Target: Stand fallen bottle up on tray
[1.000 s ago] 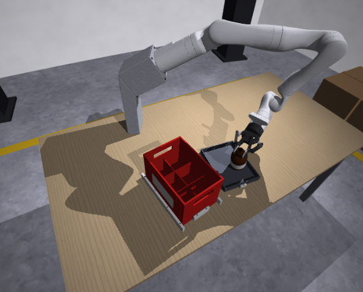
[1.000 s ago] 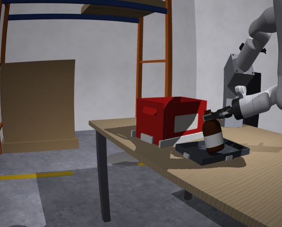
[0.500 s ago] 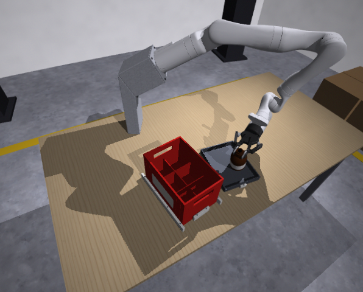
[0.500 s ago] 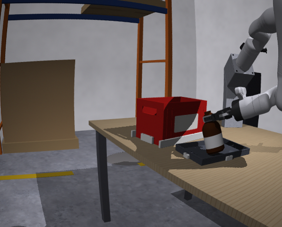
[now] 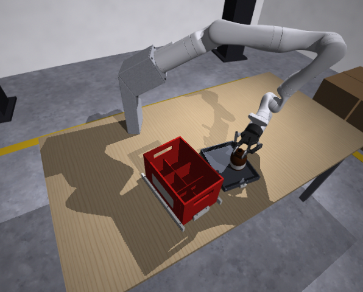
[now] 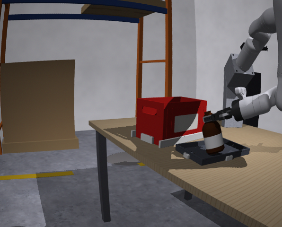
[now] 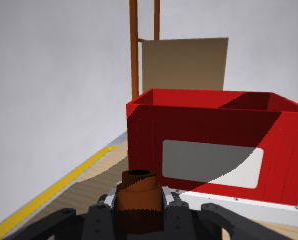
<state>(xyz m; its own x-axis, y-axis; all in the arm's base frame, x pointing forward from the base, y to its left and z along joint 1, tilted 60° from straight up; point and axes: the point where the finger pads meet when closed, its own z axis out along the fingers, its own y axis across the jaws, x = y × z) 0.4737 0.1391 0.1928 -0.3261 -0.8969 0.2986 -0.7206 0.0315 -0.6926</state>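
My gripper is now 50 mm above the brown bottle, 10 mm to the right of it and 10 mm past it. Also, from my hand: dark grey tray 130 mm below, 40 mm behind; red crate 280 mm to the right, 60 mm below, 20 mm ahead.
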